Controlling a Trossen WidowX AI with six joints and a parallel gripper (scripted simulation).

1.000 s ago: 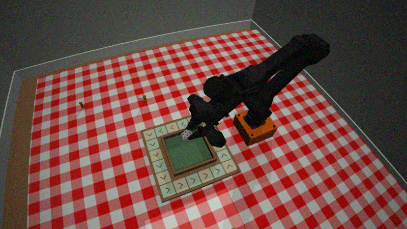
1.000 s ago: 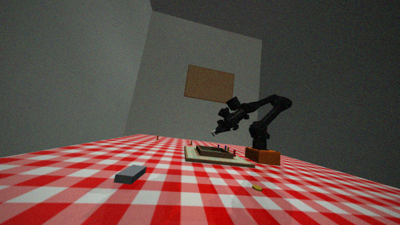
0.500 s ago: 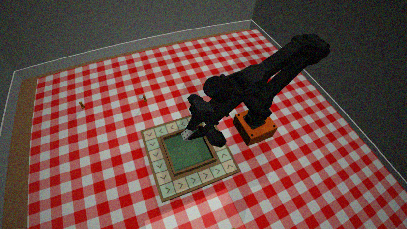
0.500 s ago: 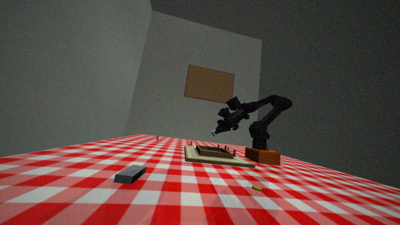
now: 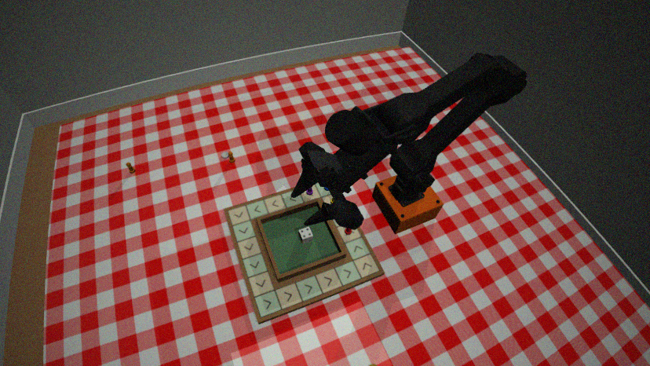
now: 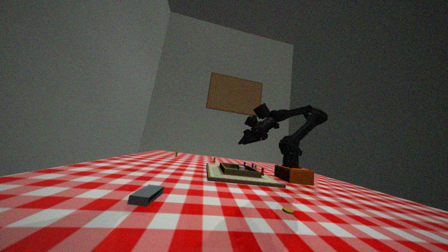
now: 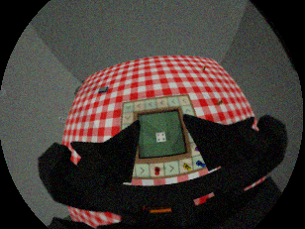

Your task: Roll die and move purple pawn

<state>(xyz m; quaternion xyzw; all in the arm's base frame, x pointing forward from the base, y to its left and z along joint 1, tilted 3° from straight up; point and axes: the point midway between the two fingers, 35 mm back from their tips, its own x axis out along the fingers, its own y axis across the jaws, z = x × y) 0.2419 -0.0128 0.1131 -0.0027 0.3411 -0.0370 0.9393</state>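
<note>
The purple pawn is 80 mm behind my gripper tip, 110 mm to the right of it and 110 mm below it. Round my gripper tip: green tray 130 mm below; red pawn 110 mm behind, 30 mm to the left, 110 mm below; white die 10 mm behind, 110 mm below.
</note>
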